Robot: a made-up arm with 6 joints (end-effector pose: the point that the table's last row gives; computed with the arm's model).
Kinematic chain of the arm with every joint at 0, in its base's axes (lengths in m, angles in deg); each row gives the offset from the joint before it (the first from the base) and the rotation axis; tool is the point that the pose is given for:
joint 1: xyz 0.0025 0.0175 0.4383 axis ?
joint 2: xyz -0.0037 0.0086 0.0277 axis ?
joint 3: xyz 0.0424 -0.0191 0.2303 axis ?
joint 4: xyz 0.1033 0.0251 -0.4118 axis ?
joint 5: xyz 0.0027 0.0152 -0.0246 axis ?
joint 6: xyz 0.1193 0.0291 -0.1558 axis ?
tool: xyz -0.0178 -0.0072 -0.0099
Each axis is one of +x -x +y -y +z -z.
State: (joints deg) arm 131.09 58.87 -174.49 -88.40 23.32 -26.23
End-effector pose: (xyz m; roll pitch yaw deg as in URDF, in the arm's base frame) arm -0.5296 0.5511 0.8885 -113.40 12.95 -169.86
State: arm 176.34 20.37 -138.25 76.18 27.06 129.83
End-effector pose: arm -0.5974 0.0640 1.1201 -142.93 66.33 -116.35
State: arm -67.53 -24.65 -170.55 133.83 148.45 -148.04
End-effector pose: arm -0.0365 0.4566 0.9762 -1.55 23.41 -142.95
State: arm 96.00 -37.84 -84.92 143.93 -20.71 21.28
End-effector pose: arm 0.0771 0.3812 0.9781 148.77 71.89 50.99
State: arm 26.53 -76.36 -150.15 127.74 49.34 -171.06
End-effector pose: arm -0.7181 -0.3300 0.8907 104.21 62.96 92.11
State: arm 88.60 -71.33 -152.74 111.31 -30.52 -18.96
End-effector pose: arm 0.1492 -0.6096 0.9101 -142.91 20.47 19.18
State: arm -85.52 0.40 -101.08 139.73 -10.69 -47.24
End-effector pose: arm -0.0484 -0.5951 0.8135 92.47 3.28 177.73
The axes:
joint 1: +z
joint 2: +y
joint 3: +y
joint 4: -z
joint 5: +y
joint 6: -z

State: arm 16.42 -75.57 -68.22 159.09 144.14 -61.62
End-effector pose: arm -0.2351 0.0086 1.0344 -65.00 -38.52 -102.57
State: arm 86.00 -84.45 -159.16 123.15 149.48 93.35
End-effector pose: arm -0.1732 -0.6278 0.4595 -13.54 -49.48 136.84
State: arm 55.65 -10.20 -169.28 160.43 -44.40 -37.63
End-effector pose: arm 0.1085 0.0353 1.1776 148.55 33.85 -11.42
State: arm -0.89 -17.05 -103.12 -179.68 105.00 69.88
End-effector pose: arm 0.2555 -0.0314 1.1969 136.70 -14.39 74.77
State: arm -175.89 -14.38 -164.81 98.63 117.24 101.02
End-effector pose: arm 0.2250 -0.1675 1.1657 62.37 10.59 -172.34
